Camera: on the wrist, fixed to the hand. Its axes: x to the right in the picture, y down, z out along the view.
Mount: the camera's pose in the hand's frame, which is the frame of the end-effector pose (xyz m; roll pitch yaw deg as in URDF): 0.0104 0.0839 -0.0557 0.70 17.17 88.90
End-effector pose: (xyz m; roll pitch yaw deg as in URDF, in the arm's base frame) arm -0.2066 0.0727 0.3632 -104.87 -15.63 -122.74
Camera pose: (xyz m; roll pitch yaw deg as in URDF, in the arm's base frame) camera -0.2851 0.0899 0.3017 -149.88 54.22 172.14
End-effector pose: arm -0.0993 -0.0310 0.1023 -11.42 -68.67 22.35
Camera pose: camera -0.0615 0.0615 0.0861 -70.11 9.03 85.09
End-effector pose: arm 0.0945 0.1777 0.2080 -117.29 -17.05 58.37
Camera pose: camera 0.1822 0.1523 0.1642 -154.44 42.60 -13.69
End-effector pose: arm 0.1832 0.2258 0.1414 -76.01 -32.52 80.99
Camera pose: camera 0.2259 0.2795 0.0670 -93.82 56.29 75.25
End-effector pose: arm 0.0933 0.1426 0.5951 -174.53 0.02 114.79
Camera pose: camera 0.1696 0.1893 0.6425 -179.21 -11.70 25.87
